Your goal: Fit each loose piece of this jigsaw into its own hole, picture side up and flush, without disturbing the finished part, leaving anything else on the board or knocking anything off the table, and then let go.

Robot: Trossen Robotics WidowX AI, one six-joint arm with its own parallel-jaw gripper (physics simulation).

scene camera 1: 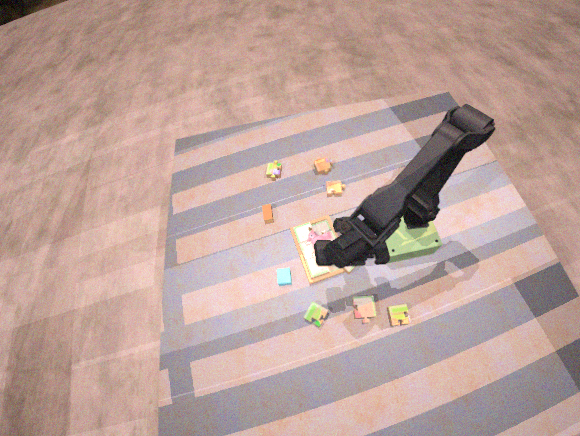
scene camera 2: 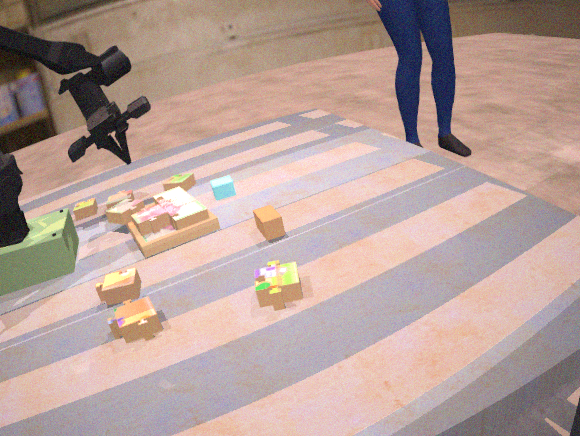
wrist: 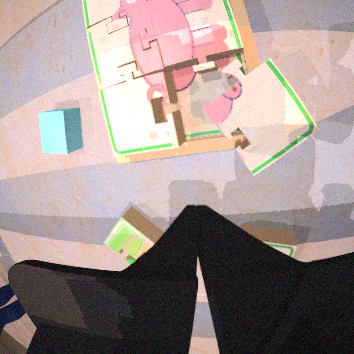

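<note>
The jigsaw board [scene camera 1: 310, 281] [scene camera 2: 175, 241] [wrist: 175, 152] holds a joined pink-and-white picture [scene camera 1: 306, 245] [scene camera 2: 187, 202] [wrist: 132, 120]. An open hole shows at its lower right corner in the wrist view, and another gap shows at the near left in scene camera 2. A loose white corner piece with pink [scene camera 2: 120, 212] [wrist: 270, 112] lies turned askew, picture side up, partly over that corner hole and partly outside the board; its tilt is unclear. My gripper [scene camera 2: 129, 162] [wrist: 194, 214] is shut and empty, above and beside the board. Its fingertips are hidden in scene camera 1.
A green piece [scene camera 1: 316, 314] [scene camera 2: 179, 180], a pinkish piece [scene camera 1: 364, 307] and a yellow-green piece [scene camera 1: 399, 315] [scene camera 2: 85, 208] lie beyond the board. Three pieces [scene camera 1: 274, 170] [scene camera 1: 322, 165] [scene camera 1: 334, 188] lie opposite. A cyan block [scene camera 1: 283, 276] [scene camera 2: 223, 188] [wrist: 60, 131] and orange block [scene camera 1: 268, 213] [scene camera 2: 269, 223] stand nearby.
</note>
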